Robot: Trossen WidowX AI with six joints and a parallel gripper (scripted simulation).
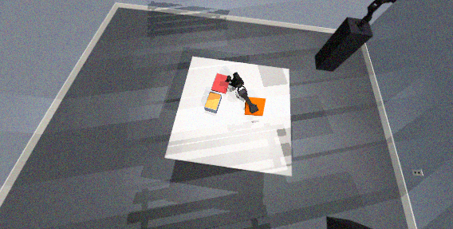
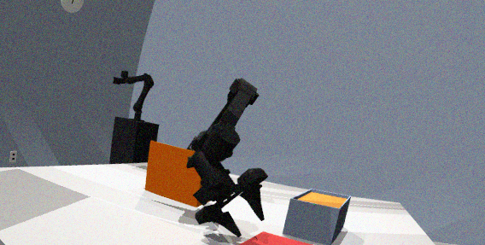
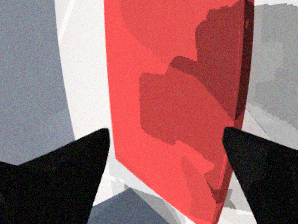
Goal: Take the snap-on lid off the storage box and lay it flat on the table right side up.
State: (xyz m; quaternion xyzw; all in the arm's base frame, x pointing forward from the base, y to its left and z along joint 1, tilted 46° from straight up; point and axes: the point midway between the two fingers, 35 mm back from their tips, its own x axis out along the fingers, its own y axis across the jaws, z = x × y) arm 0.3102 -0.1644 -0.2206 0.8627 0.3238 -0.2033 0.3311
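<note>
Now: the red lid 70 mm ahead of my gripper tip, 50 mm below it and 10 mm to the right of it. Also, from my gripper tip: storage box 280 mm to the left, 120 mm ahead, 10 mm below.
</note>
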